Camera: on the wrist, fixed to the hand. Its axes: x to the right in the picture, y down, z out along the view.
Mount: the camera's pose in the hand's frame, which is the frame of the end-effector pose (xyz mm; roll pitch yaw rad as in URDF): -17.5 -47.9 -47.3 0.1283 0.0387 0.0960
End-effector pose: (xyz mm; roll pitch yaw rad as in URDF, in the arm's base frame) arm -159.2 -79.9 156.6 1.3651 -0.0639 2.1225
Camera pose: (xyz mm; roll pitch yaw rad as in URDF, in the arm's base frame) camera -183.0 -110.8 99.0 1.4853 -0.1498 2.1806
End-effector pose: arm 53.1 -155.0 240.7 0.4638 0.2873 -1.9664
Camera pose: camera 46.5 -114.5 184.5 0.6202 0.2775 -1.8591
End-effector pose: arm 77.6 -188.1 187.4 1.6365 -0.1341 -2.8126
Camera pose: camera 104.6 -232.1 140.8 1.7569 -0.2323 -2.7794
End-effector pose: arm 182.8 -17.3 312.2 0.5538 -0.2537 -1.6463
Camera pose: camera 167.0 -15.6 244.5 0.6528 -0.2698 -1.5405
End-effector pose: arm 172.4 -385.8 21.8 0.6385 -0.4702 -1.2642
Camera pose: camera 167.0 -402.8 -45.4 0.7122 -0.4936 -1.1504
